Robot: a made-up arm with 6 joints. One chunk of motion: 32 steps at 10 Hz.
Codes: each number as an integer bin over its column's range. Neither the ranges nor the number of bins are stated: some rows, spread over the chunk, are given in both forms.
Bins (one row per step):
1: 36 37 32 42 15 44
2: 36 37 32 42 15 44
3: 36 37 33 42 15 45
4: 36 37 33 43 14 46
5: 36 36 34 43 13 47
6: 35 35 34 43 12 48
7: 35 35 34 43 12 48
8: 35 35 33 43 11 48
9: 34 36 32 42 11 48
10: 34 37 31 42 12 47
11: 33 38 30 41 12 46
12: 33 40 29 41 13 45
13: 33 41 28 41 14 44
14: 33 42 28 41 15 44
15: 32 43 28 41 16 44
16: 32 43 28 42 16 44
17: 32 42 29 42 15 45
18: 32 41 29 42 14 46
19: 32 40 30 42 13 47
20: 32 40 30 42 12 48
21: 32 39 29 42 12 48
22: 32 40 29 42 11 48
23: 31 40 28 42 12 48
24: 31 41 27 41 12 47
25: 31 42 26 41 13 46
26: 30 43 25 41 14 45
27: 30 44 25 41 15 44
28: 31 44 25 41 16 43
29: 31 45 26 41 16 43
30: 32 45 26 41 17 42
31: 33 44 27 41 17 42
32: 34 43 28 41 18 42
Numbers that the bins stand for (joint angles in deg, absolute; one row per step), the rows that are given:
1: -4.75 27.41 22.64 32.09 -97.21 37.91
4: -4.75 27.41 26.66 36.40 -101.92 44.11
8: -6.94 19.73 26.66 36.40 -116.06 50.31
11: -11.32 31.25 14.60 27.78 -111.35 44.11
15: -13.51 50.44 6.56 27.78 -92.50 37.91
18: -13.51 42.76 10.58 32.09 -101.92 44.11
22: -13.51 38.92 10.58 32.09 -116.06 50.31
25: -15.71 46.60 -1.48 27.78 -106.64 44.11
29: -15.71 58.11 -1.48 27.78 -92.50 34.80
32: -9.13 50.44 6.56 27.78 -83.08 31.70
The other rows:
2: -4.75 27.41 22.64 32.09 -97.21 37.91
3: -4.75 27.41 26.66 32.09 -97.21 41.01
5: -4.75 23.57 30.68 36.40 -106.64 47.21
6: -6.94 19.73 30.68 36.40 -111.35 50.31
7: -6.94 19.73 30.68 36.40 -111.35 50.31
9: -9.13 23.57 22.64 32.09 -116.06 50.31
10: -9.13 27.41 18.62 32.09 -111.35 47.21
12: -11.32 38.92 10.58 27.78 -106.64 41.01
13: -11.32 42.76 6.56 27.78 -101.92 37.91
14: -11.32 46.60 6.56 27.78 -97.21 37.91
16: -13.51 50.44 6.56 32.09 -92.50 37.91
17: -13.51 46.60 10.58 32.09 -97.21 41.01
19: -13.51 38.92 14.60 32.09 -106.64 47.21
20: -13.51 38.92 14.60 32.09 -111.35 50.31
21: -13.51 35.09 10.58 32.09 -111.35 50.31
23: -15.71 38.92 6.56 32.09 -111.35 50.31
24: -15.71 42.76 2.54 27.78 -111.35 47.21
26: -17.90 50.44 -5.50 27.78 -101.92 41.01
27: -17.90 54.28 -5.50 27.78 -97.21 37.91
28: -15.71 54.28 -5.50 27.78 -92.50 34.80
30: -13.51 58.11 -1.48 27.78 -87.79 31.70
31: -11.32 54.28 2.54 27.78 -87.79 31.70

